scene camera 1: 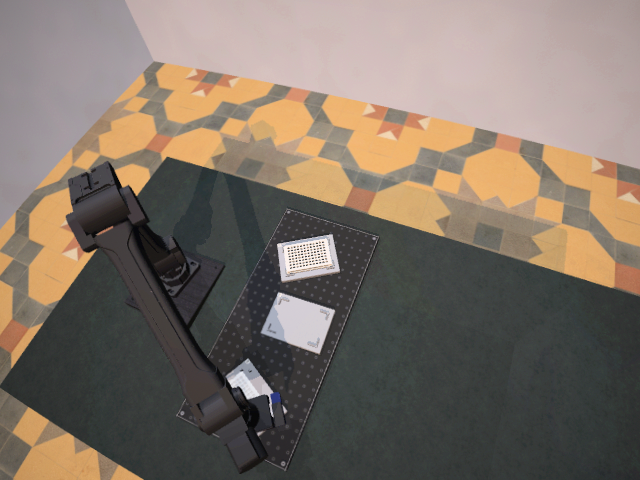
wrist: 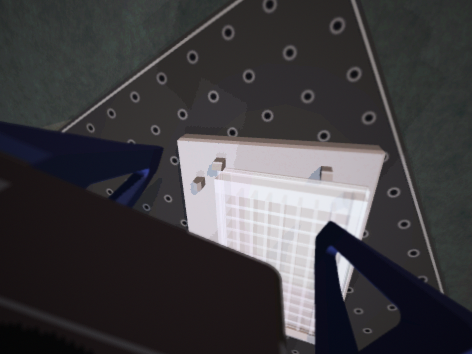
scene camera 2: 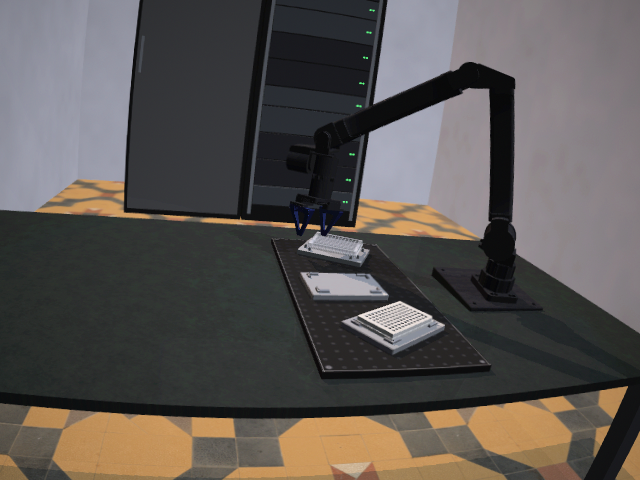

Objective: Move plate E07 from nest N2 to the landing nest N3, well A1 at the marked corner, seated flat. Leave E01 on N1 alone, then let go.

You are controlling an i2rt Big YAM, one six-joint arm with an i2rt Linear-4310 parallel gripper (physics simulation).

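A clear gridded plate (scene camera 1: 241,384) (scene camera 2: 336,244) (wrist: 270,215) lies on a light nest (scene camera 1: 247,367) (scene camera 2: 356,260) (wrist: 270,154) at one end of the dark board. Pegs stand beside the plate's edges. An opaque white plate (scene camera 1: 307,255) (scene camera 2: 397,317) lies on the nest (scene camera 1: 335,255) (scene camera 2: 391,346) at the other end. The middle nest (scene camera 1: 298,322) (scene camera 2: 343,286) is bare, with corner brackets. No plate or nest labels are readable. My gripper (scene camera 2: 312,232) (wrist: 244,195) is open and empty, above the clear plate and apart from it. The arm hides part of that plate in scene camera 1.
The perforated dark board (scene camera 1: 305,377) (scene camera 2: 333,335) (wrist: 250,97) carries the three nests. My arm's base plate (scene camera 1: 209,271) (scene camera 2: 449,289) stands beside it on the dark green table (scene camera 1: 439,361) (scene camera 2: 155,310). A tall dark cabinet (scene camera 2: 193,103) stands behind the table.
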